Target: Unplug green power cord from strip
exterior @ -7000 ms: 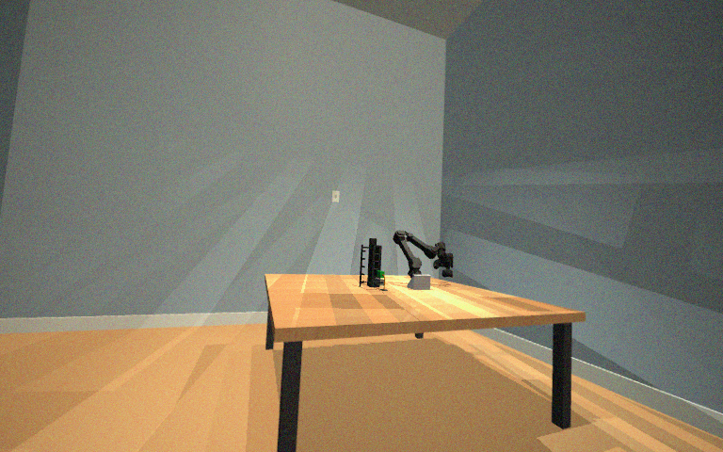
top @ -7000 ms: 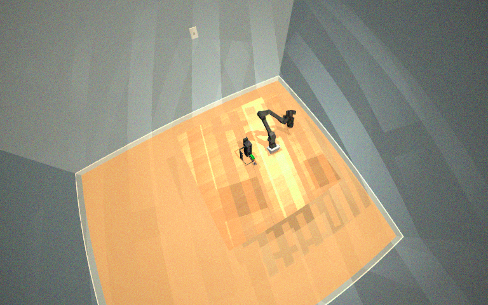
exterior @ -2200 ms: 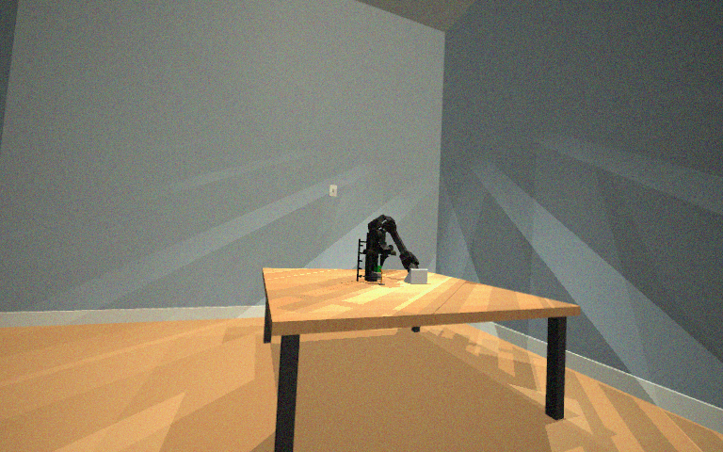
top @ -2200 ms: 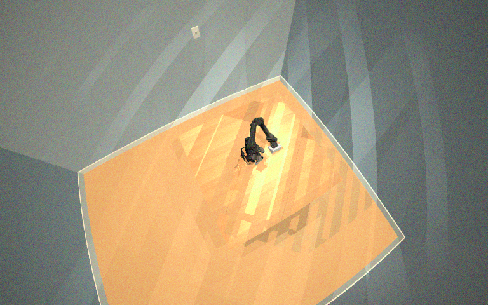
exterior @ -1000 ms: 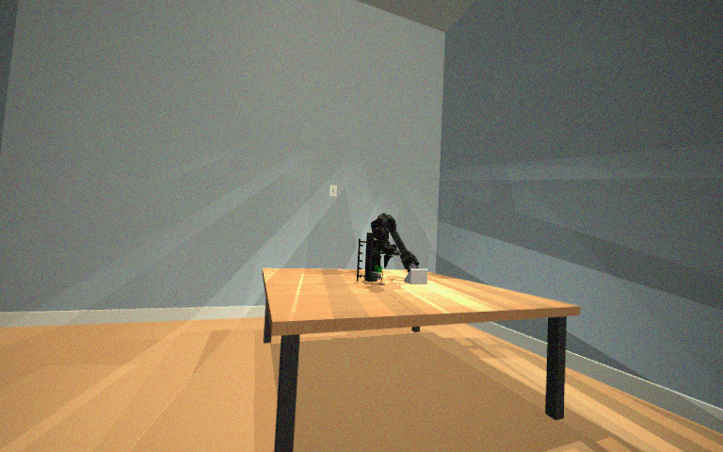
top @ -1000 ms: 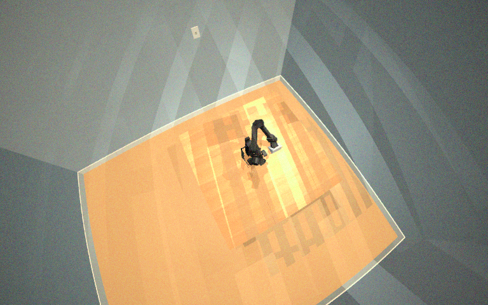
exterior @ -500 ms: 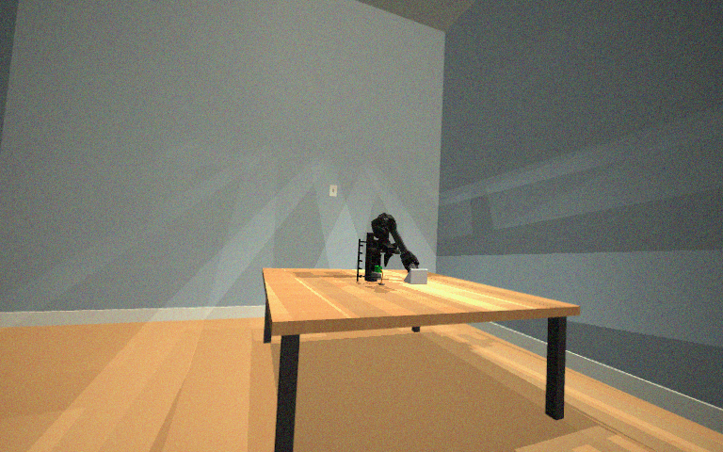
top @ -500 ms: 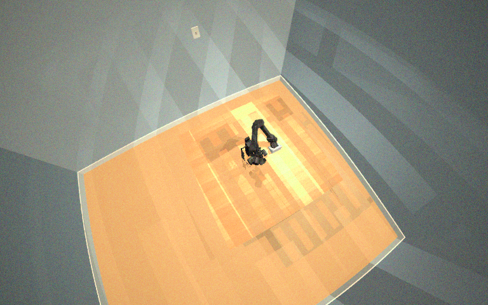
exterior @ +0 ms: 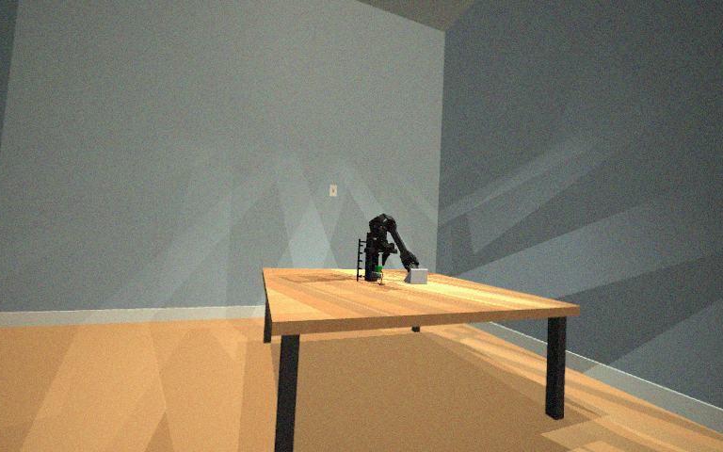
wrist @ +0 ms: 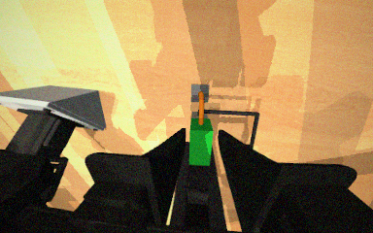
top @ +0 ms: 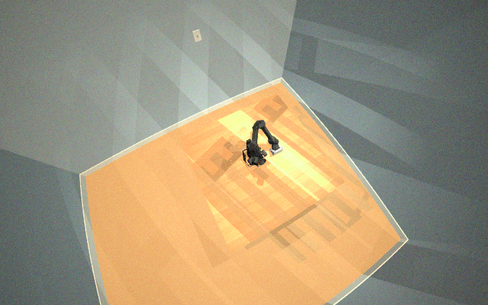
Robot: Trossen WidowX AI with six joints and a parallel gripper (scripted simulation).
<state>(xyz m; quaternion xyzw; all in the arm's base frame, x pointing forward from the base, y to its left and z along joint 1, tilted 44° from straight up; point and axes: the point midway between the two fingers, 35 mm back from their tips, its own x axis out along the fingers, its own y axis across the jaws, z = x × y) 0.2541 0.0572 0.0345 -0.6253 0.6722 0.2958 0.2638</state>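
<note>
Now: the green plug 4 cm to the right of my gripper tip and 1 cm below it.
</note>
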